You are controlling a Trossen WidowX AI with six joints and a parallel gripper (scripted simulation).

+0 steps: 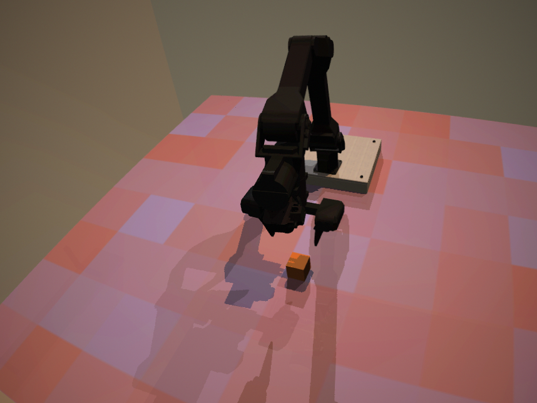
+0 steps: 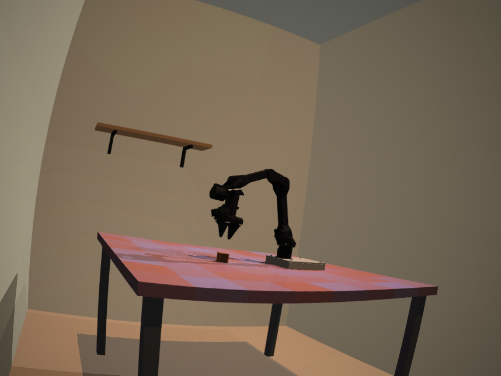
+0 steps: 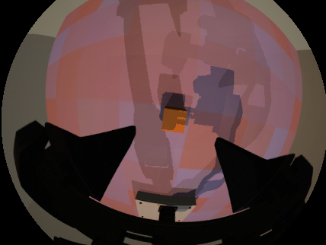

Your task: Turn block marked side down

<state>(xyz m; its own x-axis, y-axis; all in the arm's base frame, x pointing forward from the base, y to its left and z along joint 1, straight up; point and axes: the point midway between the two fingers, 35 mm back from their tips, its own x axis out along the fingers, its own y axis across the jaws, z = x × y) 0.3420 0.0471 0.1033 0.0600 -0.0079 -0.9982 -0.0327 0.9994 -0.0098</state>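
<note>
Right now my gripper tip is 10 mm past the orange block and 90 mm above it.
</note>
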